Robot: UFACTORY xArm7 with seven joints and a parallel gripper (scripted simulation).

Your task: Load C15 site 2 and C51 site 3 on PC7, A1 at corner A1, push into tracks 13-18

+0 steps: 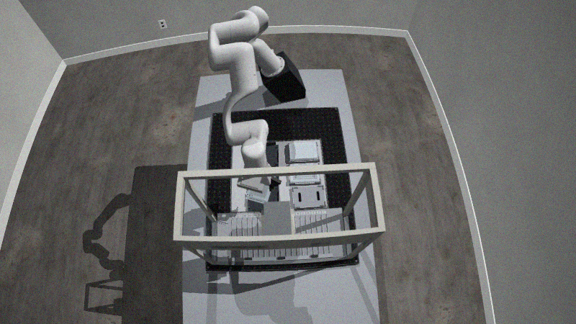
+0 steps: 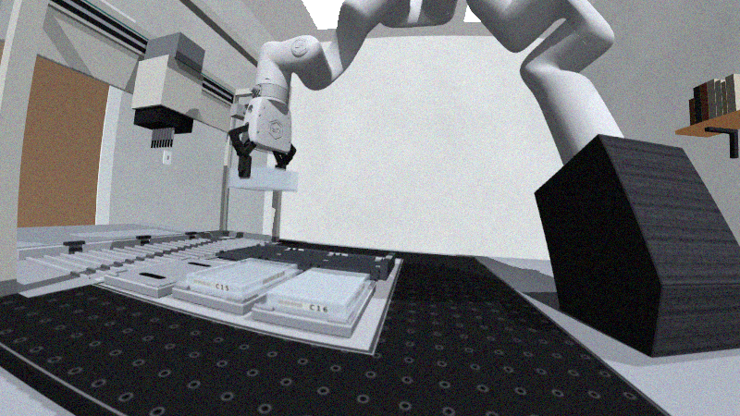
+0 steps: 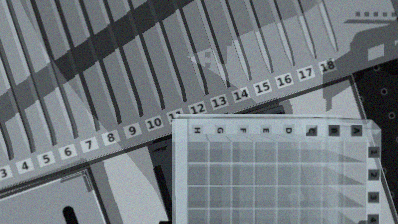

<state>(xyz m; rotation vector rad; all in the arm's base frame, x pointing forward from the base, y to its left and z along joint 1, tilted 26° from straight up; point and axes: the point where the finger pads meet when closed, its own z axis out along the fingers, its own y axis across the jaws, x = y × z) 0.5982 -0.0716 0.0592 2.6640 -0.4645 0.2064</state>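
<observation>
My gripper is now 1 cm above the deep-well block C51. From my hand the other things lie so: nest S2 (10 cm behind, 19 cm to the left, 16 cm below); nest S3 (1 cm ahead, 20 cm to the left, 16 cm below); dark carrier PC7 (11 cm behind, 1 cm to the left, 15 cm below).
</observation>
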